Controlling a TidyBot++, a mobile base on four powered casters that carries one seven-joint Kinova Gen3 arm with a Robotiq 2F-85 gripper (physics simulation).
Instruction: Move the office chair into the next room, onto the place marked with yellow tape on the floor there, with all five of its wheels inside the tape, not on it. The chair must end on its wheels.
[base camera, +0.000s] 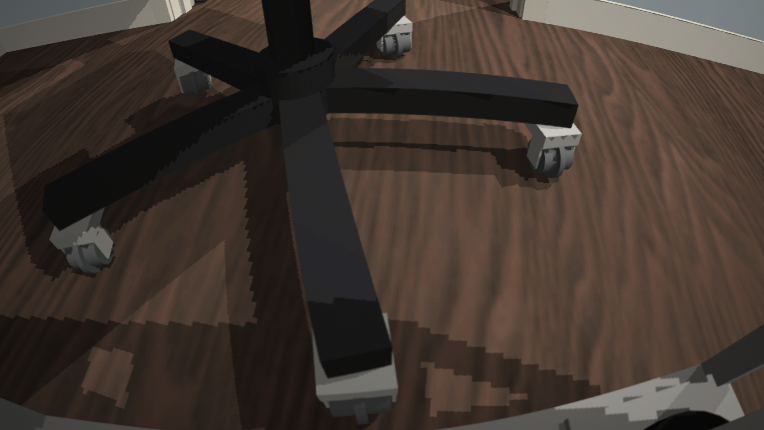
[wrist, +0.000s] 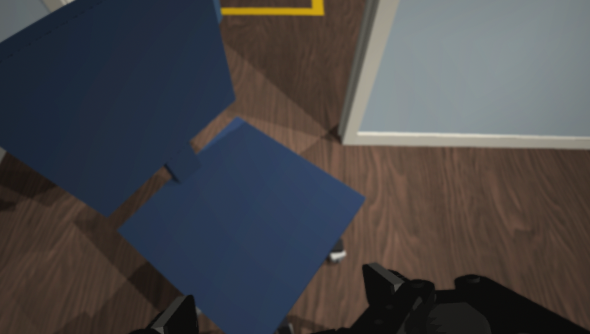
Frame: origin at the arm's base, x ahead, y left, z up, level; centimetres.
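Seen in the pictures: gripper, fingertip midpoint: (wrist: 282, 299).
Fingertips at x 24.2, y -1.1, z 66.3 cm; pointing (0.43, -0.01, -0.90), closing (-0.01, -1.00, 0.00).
Observation:
A point is followed by its place in that frame.
The office chair (base camera: 342, 213) {x 31.7, y 1.3, z -29.0 cm} (wrist: 245, 220) {x 50.7, y 6.1, z 7.3 cm} stands upright on its wheels. The base camera shows its black five-armed base with pale casters, one arm pointing at the robot. The wrist view shows its blue seat from above and its blue backrest (wrist: 115, 100) {x 64.0, y 23.6, z 42.9 cm} at the upper left. My gripper (wrist: 282, 299) {x 24.2, y -1.1, z 66.3 cm} is open, its fingers wide apart over the near part of the seat, with nothing between them. The height gap to the seat is hard to tell. The yellow tape (wrist: 272, 11) {x 215.6, y -22.7, z -39.5 cm} lies on the floor beyond the doorway; part of it shows at the top of the wrist view.
A wall end with pale trim (wrist: 356, 95) {x 98.6, y -41.1, z -4.6 cm} stands right of the chair, beside the doorway. In the base camera, door trim shows at the upper left (base camera: 173, 8) {x 118.3, y 49.7, z -36.3 cm} and a skirting board (base camera: 641, 37) {x 92.3, y -73.0, z -38.0 cm} runs at the upper right. Part of the robot's base (base camera: 657, 397) {x 13.8, y -17.7, z -28.1 cm} shows at the lower right.

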